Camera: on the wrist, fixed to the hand. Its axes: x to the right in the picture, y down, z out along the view.
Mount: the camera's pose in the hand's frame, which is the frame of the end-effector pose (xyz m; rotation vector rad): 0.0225 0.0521 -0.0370 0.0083 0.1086 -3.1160
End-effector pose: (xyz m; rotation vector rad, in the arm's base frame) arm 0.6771 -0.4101 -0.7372 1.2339 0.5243 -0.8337
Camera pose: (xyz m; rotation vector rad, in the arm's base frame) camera 0.7350 -0.3753 -0.7326 0.5477 -1.4859 1.7642
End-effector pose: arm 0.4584 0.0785 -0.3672 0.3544 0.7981 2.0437
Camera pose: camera 0.3931 0.0613 -0.3619 -0.7406 0.3502 -0.9152
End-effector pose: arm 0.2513 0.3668 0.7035 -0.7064 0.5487 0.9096
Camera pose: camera 0.2135 0.3727 0.6476 -0.6812 -0.7434 -2.0248
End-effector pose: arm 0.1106 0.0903 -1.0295 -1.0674 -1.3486 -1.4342
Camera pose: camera 0.1545 0.0508 -0.9963 -1.3198 0.9972 1.0789
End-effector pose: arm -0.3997 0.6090 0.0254 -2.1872 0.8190 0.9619
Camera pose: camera -0.4102 0.5431 0.0138 -0.8527 -2.0890 -0.8467
